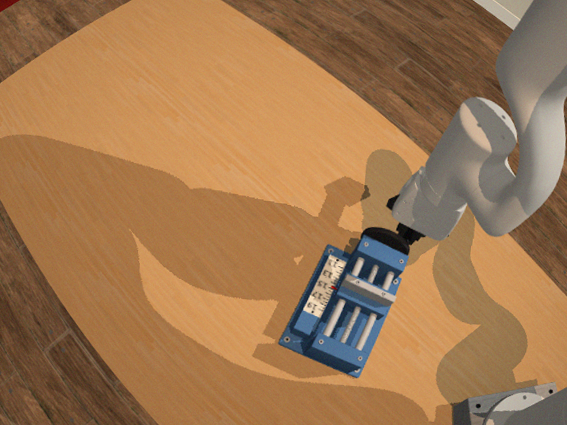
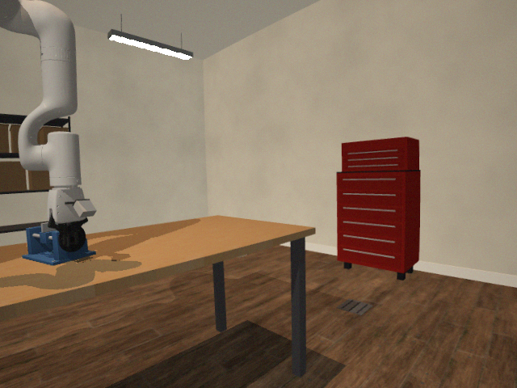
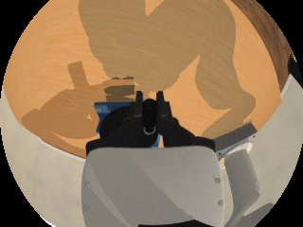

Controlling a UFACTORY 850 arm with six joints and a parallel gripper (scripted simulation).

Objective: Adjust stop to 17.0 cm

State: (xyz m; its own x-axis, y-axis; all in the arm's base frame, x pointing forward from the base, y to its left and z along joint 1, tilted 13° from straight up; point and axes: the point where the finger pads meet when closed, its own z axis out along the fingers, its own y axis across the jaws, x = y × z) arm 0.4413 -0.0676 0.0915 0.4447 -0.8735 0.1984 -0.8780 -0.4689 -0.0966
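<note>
My gripper is now 20 mm to the right of the black handwheel. The rest, counted from my hand: grey stop bar (30 mm behind, 140 mm to the left, 10 mm above).
</note>
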